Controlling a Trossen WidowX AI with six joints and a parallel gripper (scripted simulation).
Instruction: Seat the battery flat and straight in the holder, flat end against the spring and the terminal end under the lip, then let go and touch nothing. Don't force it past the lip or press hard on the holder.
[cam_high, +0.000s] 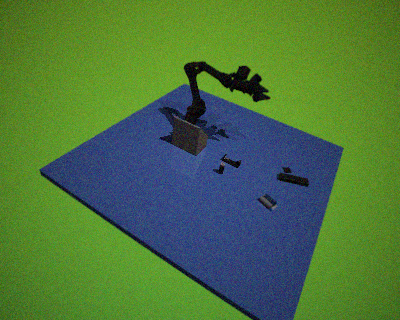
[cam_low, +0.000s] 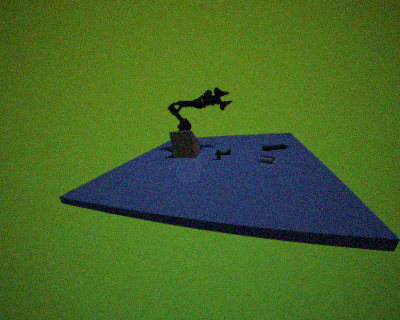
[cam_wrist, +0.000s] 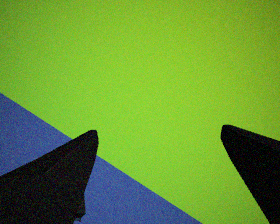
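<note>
The battery lies 35 cm below my gripper tip, 29 cm to the right of it and 5 cm behind it.
</note>
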